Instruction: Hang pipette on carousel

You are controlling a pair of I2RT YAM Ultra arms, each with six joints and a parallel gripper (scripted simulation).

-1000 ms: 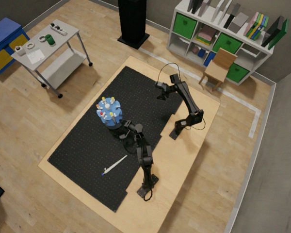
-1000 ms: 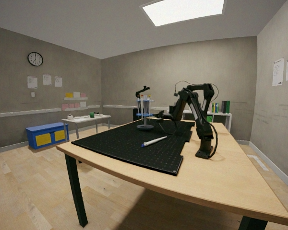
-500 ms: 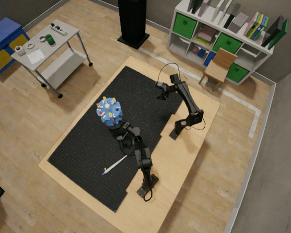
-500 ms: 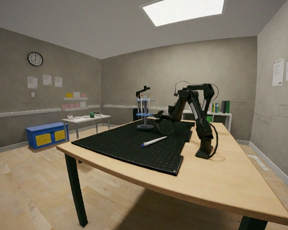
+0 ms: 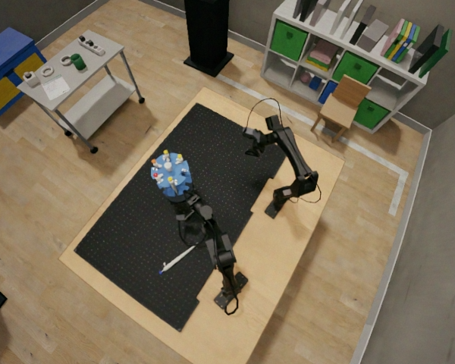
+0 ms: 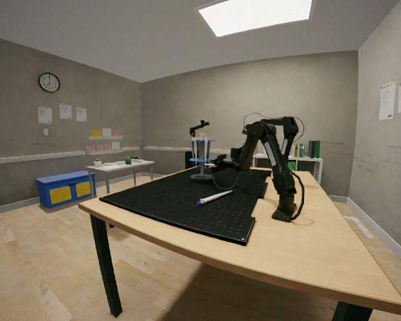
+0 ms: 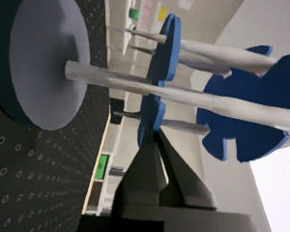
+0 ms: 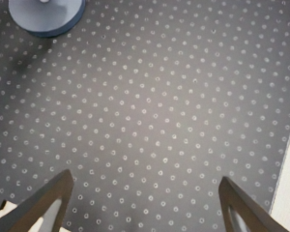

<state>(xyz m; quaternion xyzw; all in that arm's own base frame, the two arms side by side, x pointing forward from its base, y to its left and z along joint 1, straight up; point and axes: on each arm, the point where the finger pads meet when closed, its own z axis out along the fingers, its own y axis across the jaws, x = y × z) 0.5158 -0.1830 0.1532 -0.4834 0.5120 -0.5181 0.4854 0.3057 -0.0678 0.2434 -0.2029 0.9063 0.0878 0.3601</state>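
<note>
My left hand is 130 mm past the white hand pipette, 300 mm to the right of it and 130 mm above it.
</note>
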